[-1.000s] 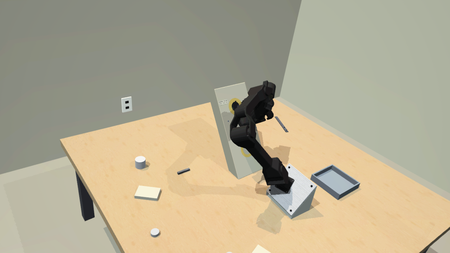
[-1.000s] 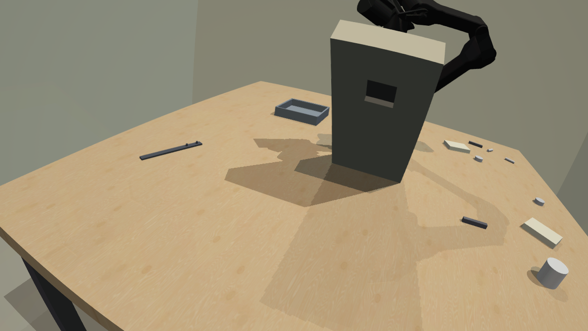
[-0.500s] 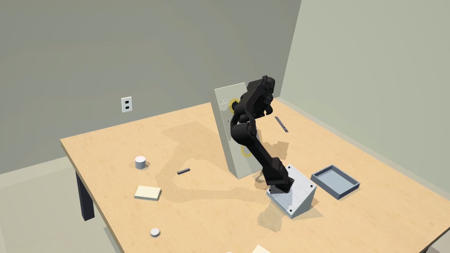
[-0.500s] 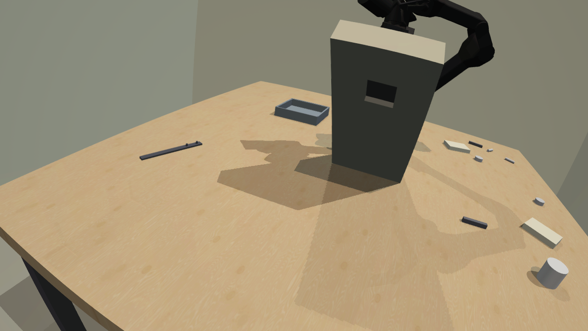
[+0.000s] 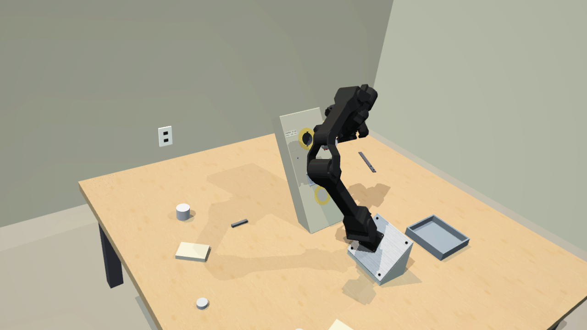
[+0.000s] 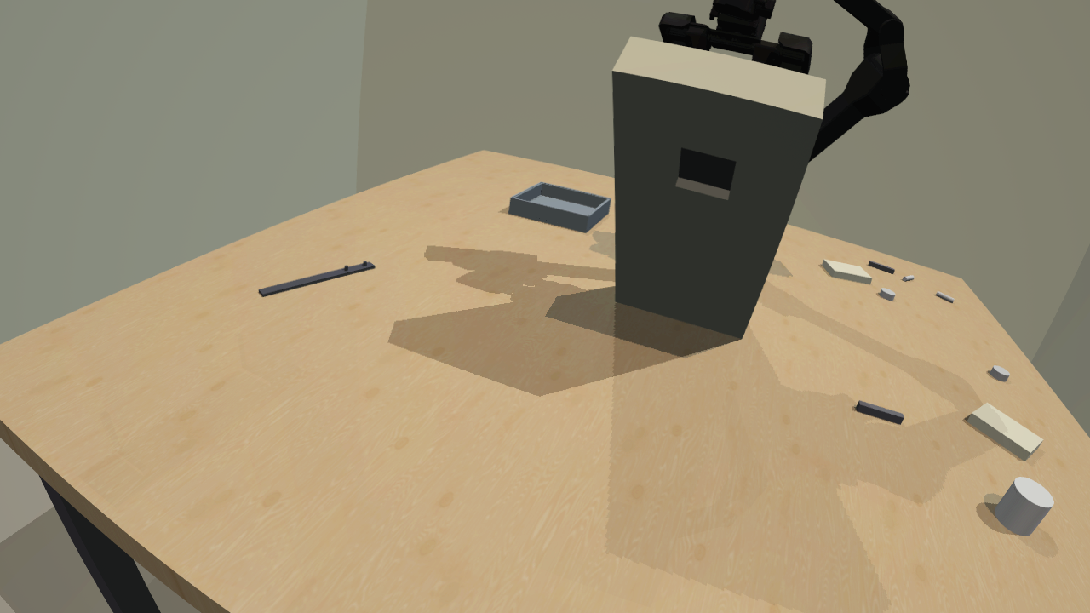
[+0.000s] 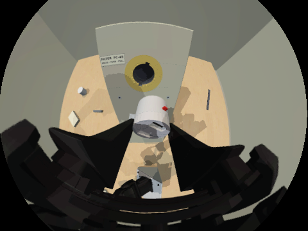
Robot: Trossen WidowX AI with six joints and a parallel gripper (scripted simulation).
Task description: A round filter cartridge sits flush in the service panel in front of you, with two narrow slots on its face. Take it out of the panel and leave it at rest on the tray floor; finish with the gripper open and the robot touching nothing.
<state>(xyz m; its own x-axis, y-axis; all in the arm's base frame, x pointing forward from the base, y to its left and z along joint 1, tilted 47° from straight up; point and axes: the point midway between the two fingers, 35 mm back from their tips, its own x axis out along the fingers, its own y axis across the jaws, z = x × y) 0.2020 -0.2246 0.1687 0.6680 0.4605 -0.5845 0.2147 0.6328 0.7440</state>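
Now: the grey tray 35 cm behind my gripper tip, 29 cm below it and 24 cm to the right of it. From my gripper tip the other things lie so: round grey filter cartridge right at my gripper tip; grey service panel 11 cm below, 7 cm ahead, 1 cm to the left.
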